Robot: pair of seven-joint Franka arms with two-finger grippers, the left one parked.
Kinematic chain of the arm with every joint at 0, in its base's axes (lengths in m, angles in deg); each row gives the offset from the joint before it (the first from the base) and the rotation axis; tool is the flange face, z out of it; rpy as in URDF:
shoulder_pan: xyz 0 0 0.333 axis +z
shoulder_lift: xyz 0 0 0 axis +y
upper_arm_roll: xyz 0 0 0.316 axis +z
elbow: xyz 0.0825 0 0 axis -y
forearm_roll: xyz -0.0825 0 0.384 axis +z
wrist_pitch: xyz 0 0 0 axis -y
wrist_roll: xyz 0.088 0 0 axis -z
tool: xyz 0 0 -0.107 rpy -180 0 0
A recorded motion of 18 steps. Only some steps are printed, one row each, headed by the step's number.
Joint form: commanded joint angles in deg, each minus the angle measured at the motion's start. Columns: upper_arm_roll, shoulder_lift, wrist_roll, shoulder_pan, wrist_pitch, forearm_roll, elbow.
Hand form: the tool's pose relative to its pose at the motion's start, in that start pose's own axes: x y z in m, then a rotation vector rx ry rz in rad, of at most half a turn. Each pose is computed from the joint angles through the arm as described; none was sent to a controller.
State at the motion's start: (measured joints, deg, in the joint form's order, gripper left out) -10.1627 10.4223 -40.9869 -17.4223 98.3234 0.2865 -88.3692
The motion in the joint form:
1: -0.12 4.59 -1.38 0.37 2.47 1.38 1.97
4: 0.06 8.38 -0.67 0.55 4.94 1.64 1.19
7: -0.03 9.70 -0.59 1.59 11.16 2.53 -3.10
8: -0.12 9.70 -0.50 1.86 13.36 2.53 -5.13
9: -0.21 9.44 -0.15 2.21 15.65 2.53 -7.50
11: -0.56 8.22 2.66 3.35 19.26 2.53 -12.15
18: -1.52 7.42 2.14 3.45 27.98 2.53 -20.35
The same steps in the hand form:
1: 0.0239 0.0083 0.0291 0.0077 0.0053 -0.0267
4: 0.0389 0.0119 0.0741 0.0262 -0.0259 -0.0204
7: 0.0488 0.0049 0.1150 0.0254 -0.0114 -0.0284
8: 0.0481 0.0025 0.1284 0.0224 -0.0098 -0.0284
9: 0.0464 -0.0016 0.1413 0.0198 -0.0077 -0.0250
11: 0.0418 -0.0144 0.1597 0.0175 -0.0053 0.0138
18: 0.0197 -0.0167 0.2026 -0.0019 0.0094 0.0253

